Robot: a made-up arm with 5 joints.
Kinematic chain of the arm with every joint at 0, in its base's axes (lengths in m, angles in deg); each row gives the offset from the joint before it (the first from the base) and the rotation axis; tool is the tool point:
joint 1: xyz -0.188 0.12 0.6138 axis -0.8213 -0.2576 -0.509
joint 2: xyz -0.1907 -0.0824 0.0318 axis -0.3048 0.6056 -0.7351
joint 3: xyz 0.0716 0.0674 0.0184 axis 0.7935 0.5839 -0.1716
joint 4: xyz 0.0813 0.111 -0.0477 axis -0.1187 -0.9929 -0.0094
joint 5: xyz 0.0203 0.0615 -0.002 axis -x
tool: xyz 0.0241 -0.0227 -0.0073
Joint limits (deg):
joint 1: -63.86..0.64
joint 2: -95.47..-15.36
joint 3: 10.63..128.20
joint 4: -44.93..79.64
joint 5: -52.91..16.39
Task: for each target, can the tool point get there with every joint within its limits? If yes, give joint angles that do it. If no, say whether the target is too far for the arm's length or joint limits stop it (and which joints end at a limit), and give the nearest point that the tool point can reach.
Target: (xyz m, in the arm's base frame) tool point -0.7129 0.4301 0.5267
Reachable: no: too far | nearest point -0.5853 0.2491 0.7095 | short by 0.287 m
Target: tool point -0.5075 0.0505 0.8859
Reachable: yes | joints -28.98 -81.69 91.80 10.50 -44.96
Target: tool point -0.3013 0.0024 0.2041
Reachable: no: joint limits stop it (at a limit: joint 1, joint 2, joint 3, joint 4) | nearest point -0.2511 0.3030 0.6328 | short by 0.526 m
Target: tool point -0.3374 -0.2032 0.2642
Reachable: no: joint limits stop it (at a limit: joint 1, joint 2, joint 4, joint 5) | nearest point -0.4502 -0.1976 0.7496 | short by 0.498 m
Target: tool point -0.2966 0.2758 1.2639
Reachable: no: too far | nearest point -0.3573 0.1698 0.8978 | short by 0.386 m
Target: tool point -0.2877 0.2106 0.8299
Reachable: yes | joints -25.74 -25.84 92.46 -29.10 -21.39
